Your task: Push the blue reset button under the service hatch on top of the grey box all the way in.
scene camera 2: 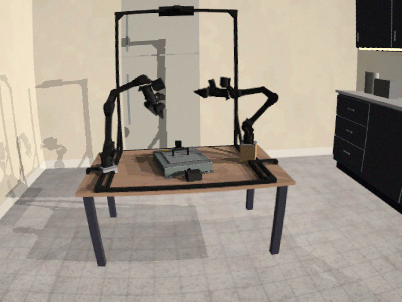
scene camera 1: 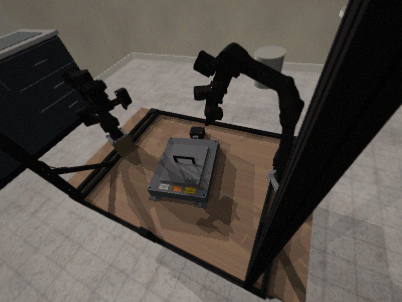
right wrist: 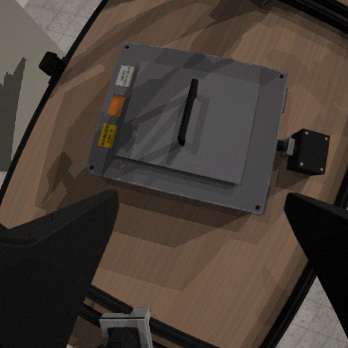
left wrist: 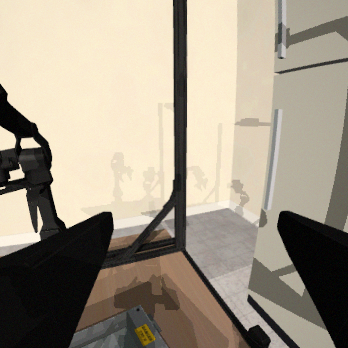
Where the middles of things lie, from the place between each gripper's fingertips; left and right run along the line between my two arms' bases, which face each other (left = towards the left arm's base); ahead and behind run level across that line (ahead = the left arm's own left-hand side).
Now: the service hatch [right wrist: 195,121] 37 cm below my left hand, 13 cm to the right of it and 12 cm ahead of it.
Right now the service hatch is 6 cm behind my right hand, 12 cm to the left of it and 25 cm below it.
